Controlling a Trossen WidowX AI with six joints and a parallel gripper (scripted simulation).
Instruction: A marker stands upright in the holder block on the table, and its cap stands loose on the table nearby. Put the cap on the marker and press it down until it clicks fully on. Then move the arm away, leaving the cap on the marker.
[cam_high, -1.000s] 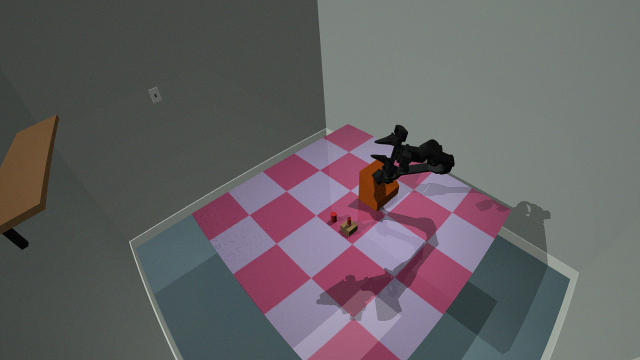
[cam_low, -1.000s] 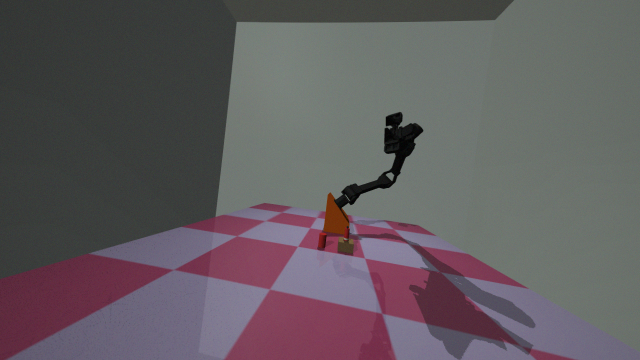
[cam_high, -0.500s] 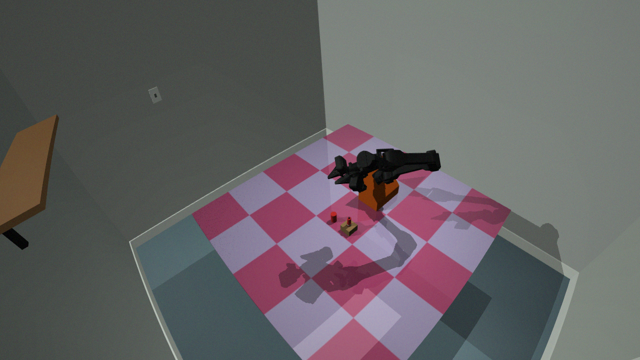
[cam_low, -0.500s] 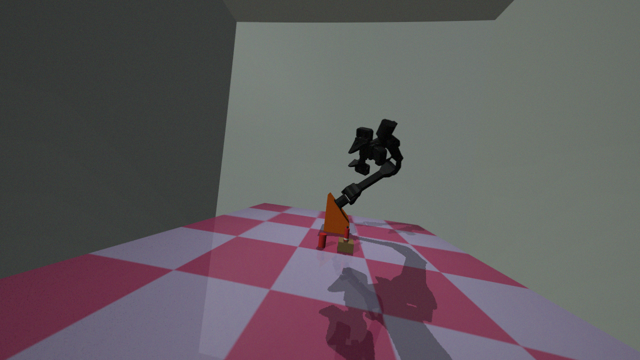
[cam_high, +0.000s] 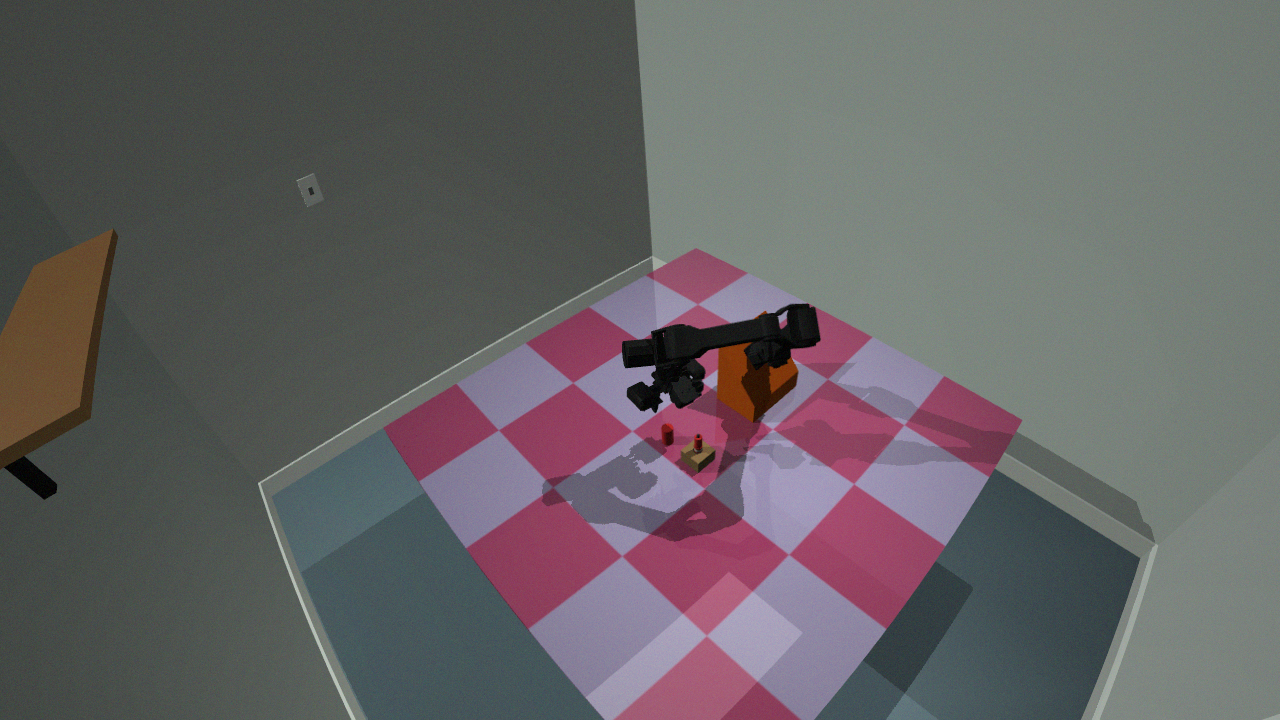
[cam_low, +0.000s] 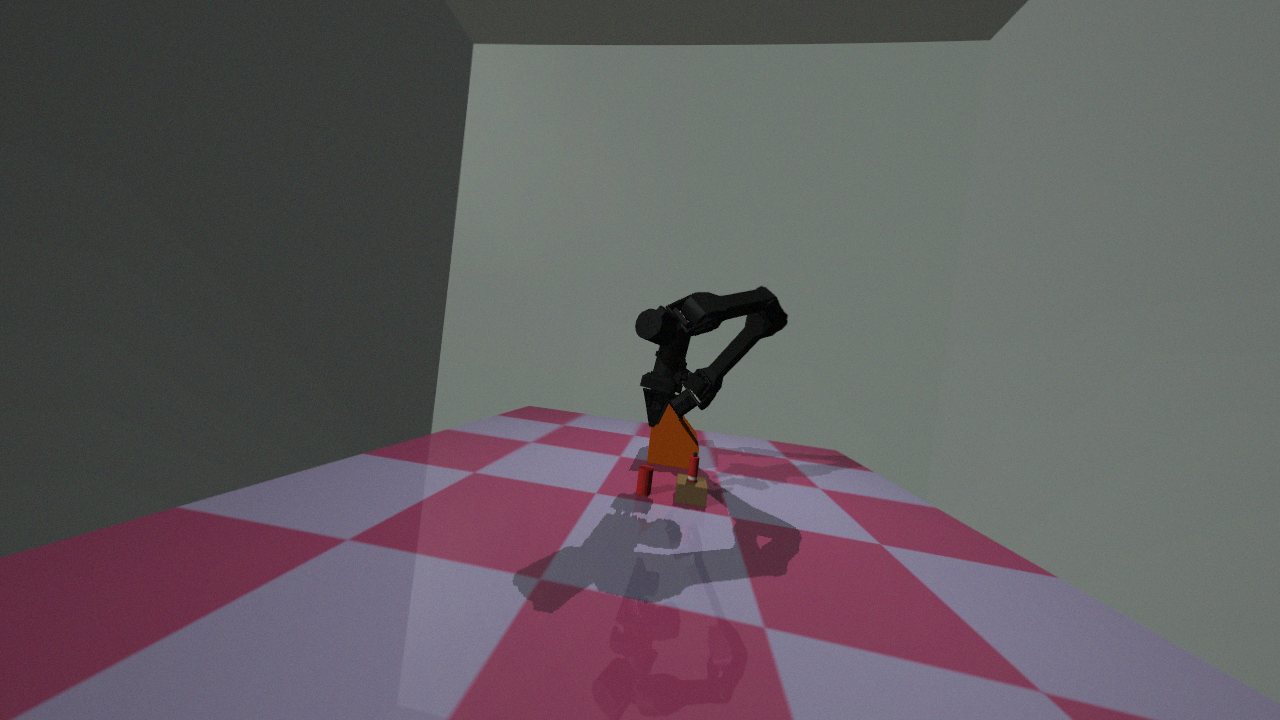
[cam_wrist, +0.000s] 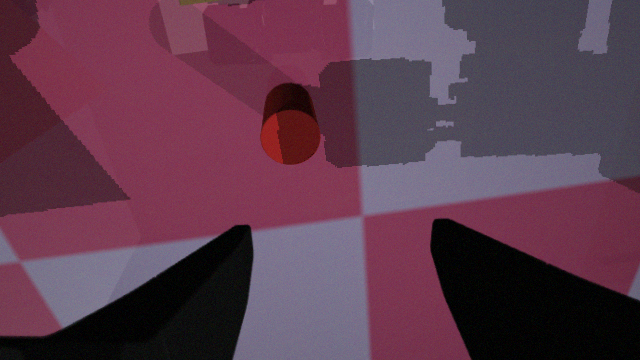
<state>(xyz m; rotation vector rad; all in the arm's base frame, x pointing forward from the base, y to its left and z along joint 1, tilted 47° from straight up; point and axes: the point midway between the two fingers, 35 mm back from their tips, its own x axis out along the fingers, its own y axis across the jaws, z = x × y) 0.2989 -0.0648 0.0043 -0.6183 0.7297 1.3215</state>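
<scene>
The red cap is 1 cm behind my gripper tip, 1 cm to the right of it and 12 cm below it. The rest, counted from my gripper tip: holder block (2 cm behind, 9 cm to the left, 13 cm below).
</scene>
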